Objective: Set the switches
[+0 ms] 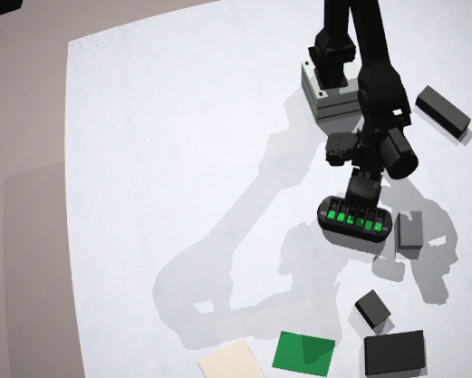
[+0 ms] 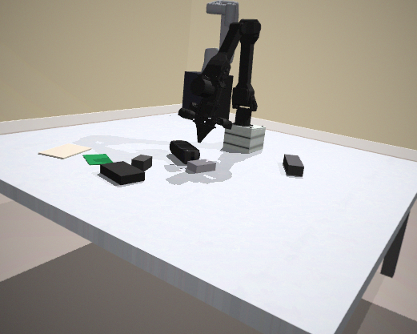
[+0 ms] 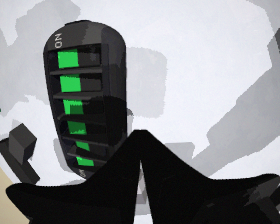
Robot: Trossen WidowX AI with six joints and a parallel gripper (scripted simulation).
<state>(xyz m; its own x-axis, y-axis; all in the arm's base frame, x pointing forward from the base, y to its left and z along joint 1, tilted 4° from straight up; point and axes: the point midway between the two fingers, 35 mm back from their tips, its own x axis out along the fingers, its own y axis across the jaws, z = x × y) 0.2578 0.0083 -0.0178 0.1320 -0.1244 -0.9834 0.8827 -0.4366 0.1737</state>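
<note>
Right now my gripper tip is 9 cm short of the grey block, 9 cm to the right of it and 4 cm above it. From my gripper tip the other things lie so: green card 29 cm ahead, 17 cm to the right, 6 cm below; dark flat box 33 cm ahead, 1 cm to the left, 4 cm below; small dark cube 24 cm ahead, 2 cm to the right, 4 cm below.
</note>
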